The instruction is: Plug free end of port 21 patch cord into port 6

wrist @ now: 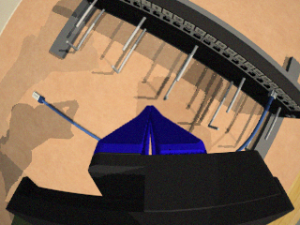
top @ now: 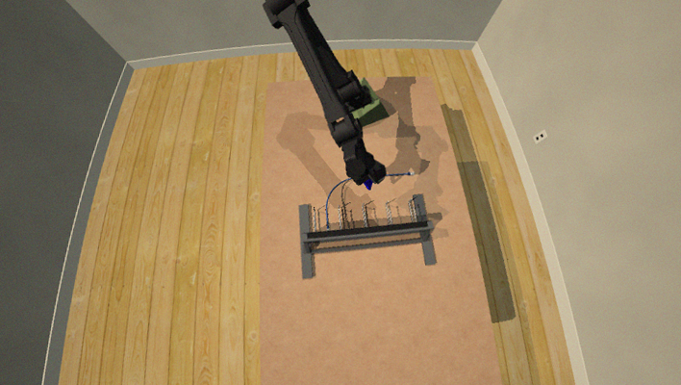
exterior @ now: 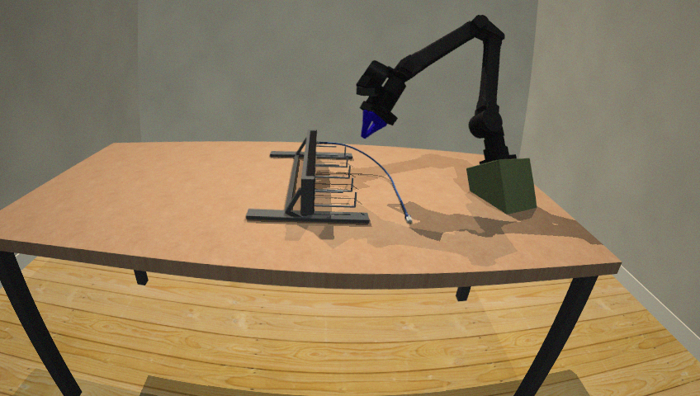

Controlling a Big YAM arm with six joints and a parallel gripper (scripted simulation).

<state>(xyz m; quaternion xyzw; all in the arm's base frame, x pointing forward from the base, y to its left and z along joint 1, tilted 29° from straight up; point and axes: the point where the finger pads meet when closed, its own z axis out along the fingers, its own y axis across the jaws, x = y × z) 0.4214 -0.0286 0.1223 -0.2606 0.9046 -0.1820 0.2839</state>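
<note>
Right now my hand is 60 mm past the plug, 240 mm to the right of it and 140 mm above it.
</note>
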